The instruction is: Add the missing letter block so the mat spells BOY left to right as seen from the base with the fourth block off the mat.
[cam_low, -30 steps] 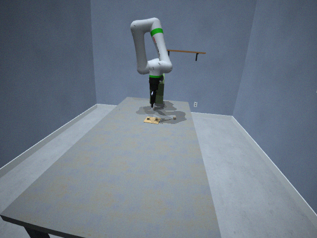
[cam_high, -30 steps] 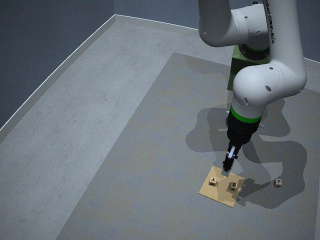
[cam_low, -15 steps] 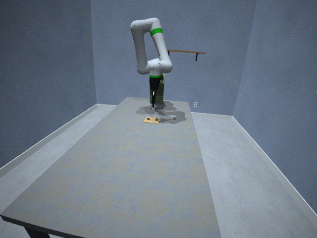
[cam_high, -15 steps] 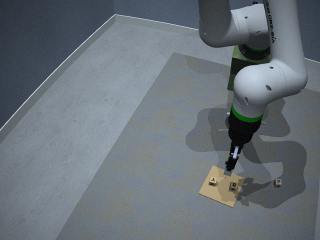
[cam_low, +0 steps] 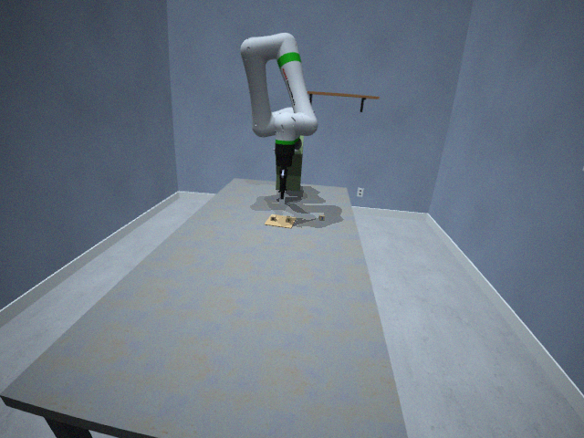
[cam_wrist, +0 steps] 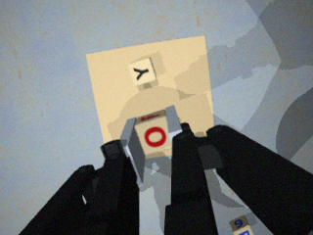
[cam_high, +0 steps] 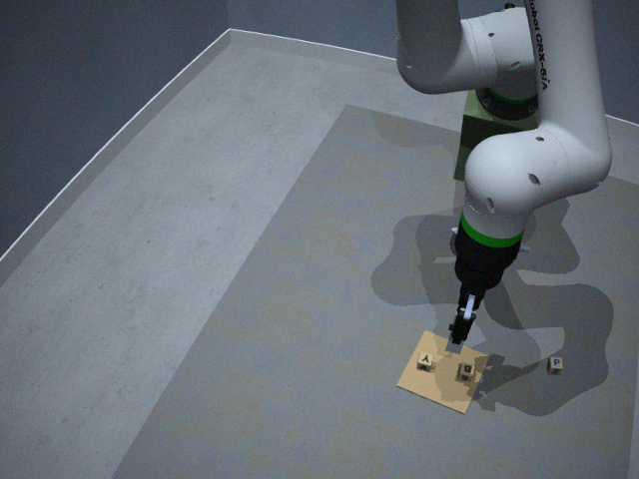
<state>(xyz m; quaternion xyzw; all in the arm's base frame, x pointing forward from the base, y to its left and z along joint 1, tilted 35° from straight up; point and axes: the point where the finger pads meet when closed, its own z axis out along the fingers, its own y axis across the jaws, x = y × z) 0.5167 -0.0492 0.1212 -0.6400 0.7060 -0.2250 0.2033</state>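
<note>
My gripper is now 13 cm above the tan mat.
</note>
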